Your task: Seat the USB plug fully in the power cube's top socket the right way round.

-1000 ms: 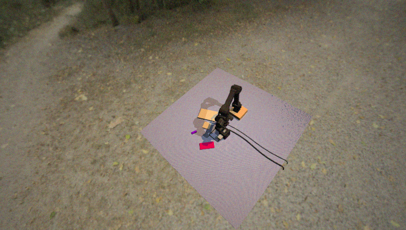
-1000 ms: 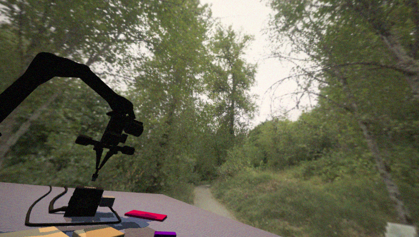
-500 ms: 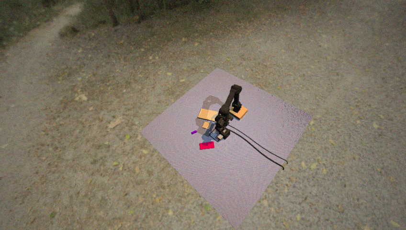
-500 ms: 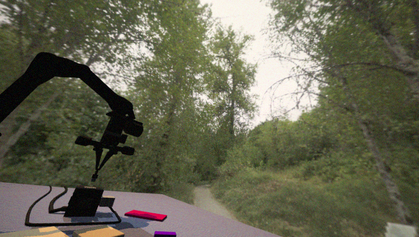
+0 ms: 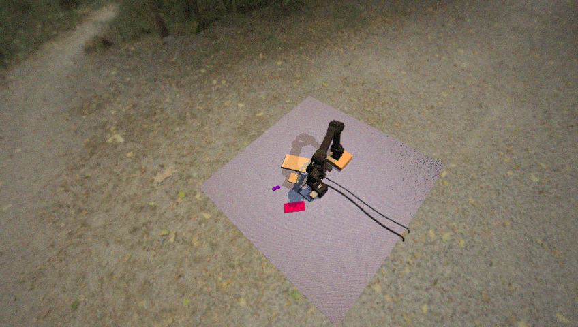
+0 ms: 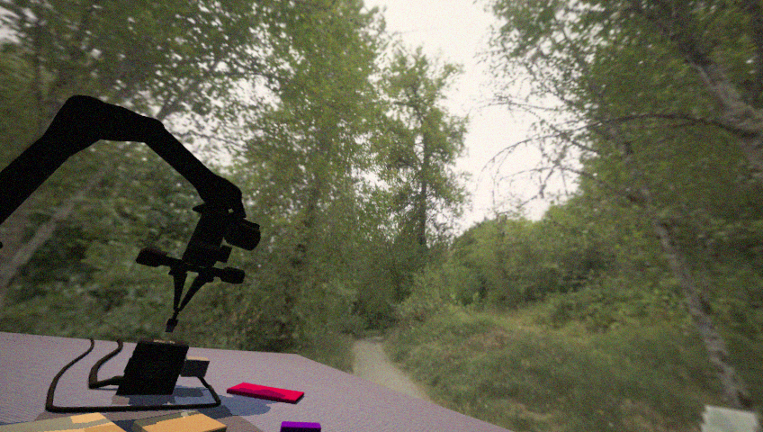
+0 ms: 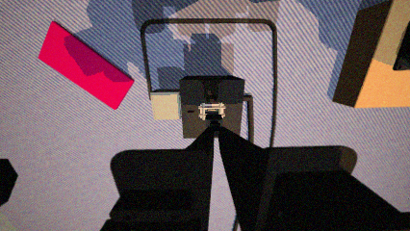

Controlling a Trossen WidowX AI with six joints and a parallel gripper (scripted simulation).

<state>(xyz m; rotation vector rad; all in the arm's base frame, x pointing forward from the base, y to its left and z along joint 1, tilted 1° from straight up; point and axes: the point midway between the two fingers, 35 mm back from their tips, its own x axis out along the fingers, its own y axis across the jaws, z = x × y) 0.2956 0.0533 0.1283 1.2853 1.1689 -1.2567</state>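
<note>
The USB plug lies 20 mm below my gripper tip. The rest, counted from my gripper tip: purple piece 160 mm ahead, 260 mm to the right, 130 mm below; then magenta flat block 190 mm ahead, 70 mm to the right, 130 mm below.
</note>
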